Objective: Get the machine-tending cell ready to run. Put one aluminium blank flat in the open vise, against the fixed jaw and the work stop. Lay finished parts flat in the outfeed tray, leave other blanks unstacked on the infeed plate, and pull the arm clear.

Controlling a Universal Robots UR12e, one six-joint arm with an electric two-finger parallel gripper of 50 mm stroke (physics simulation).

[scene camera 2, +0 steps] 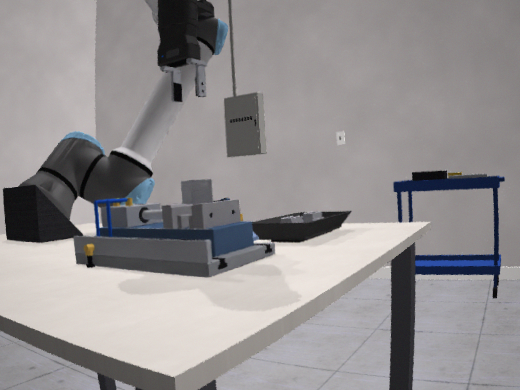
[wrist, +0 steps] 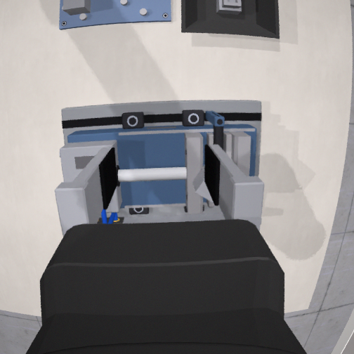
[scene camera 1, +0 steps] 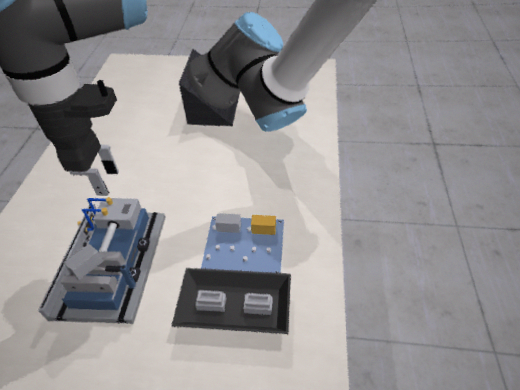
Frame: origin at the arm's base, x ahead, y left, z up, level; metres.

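Where they show: gripper, fingertip midpoint: (scene camera 2: 188, 99) (scene camera 1: 108, 183); arm's base, link origin: (scene camera 2: 40, 209) (scene camera 1: 210, 84).
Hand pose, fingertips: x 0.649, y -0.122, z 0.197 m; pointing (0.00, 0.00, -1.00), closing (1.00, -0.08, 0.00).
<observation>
Things, the pixels of their top centre, and the offset from my fingertips. "spot": a spot on its surface instead.
- vise, top centre: (scene camera 2: 166, 202) (scene camera 1: 100, 239) dy -0.075, dx -0.006, dz -0.184 m
- blue work stop, surface spot: (scene camera 1: 128, 276) spot: dy -0.002, dx +0.074, dz -0.215 m
- infeed plate, top centre: (scene camera 1: 243, 244) dy +0.243, dx -0.048, dz -0.275 m
- orange block, top centre: (scene camera 1: 263, 220) dy +0.293, dx -0.095, dz -0.239 m
My gripper (scene camera 1: 106, 183) (scene camera 2: 189, 97) (wrist: 159, 164) is open and empty, high above the vise (scene camera 1: 125, 245) (scene camera 2: 170, 233) (wrist: 150, 192). A grey blank (scene camera 1: 84, 262) (scene camera 2: 196, 192) (wrist: 201, 187) sits askew at the jaws, sticking up above the fixed jaw (scene camera 1: 90, 284) (scene camera 2: 217, 214); the right finger hides much of it in the wrist view. The blue work stop (scene camera 1: 128, 276) (wrist: 215, 118) is at the jaws' side. Another grey blank (scene camera 1: 228, 223) (wrist: 76, 5) lies on the infeed plate (scene camera 1: 225, 260) (wrist: 110, 17). Two finished parts (scene camera 1: 210, 301) (scene camera 1: 258, 304) lie in the outfeed tray (scene camera 1: 230, 320) (scene camera 2: 300, 231) (wrist: 200, 25).
An orange block (scene camera 1: 263, 224) lies beside the grey blank on the infeed plate. Blue bent tubes with yellow ends (scene camera 1: 90, 212) (scene camera 2: 103, 217) (wrist: 107, 217) rise beside the vise. The arm's black base (scene camera 1: 210, 112) (scene camera 2: 30, 215) stands at the table's rear. A blue cart (scene camera 2: 450, 184) stands beyond the table.
</observation>
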